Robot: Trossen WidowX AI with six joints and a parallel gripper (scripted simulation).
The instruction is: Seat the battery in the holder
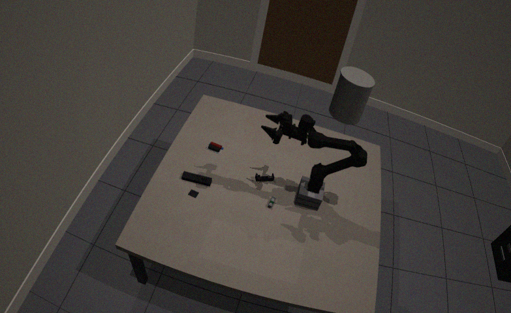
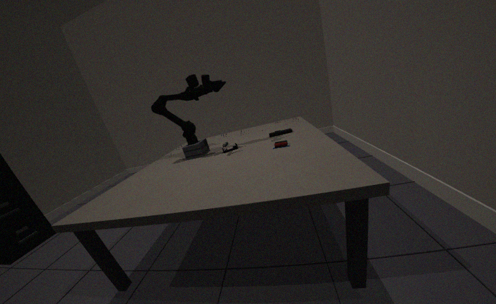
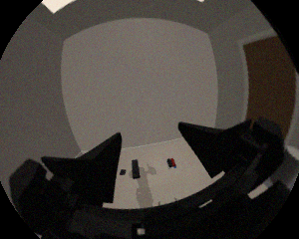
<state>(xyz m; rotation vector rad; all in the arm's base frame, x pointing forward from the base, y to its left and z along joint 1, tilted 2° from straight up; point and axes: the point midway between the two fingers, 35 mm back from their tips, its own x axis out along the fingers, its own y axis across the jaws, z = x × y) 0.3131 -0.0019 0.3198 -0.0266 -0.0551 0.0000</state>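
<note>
The battery is 15 cm behind my gripper tip, 11 cm to the left of it and 41 cm below it. From my gripper tip the other things lie so: battery door 25 cm ahead, 21 cm to the left, 42 cm below; black remote 27 cm ahead, 11 cm to the left, 41 cm below.
</note>
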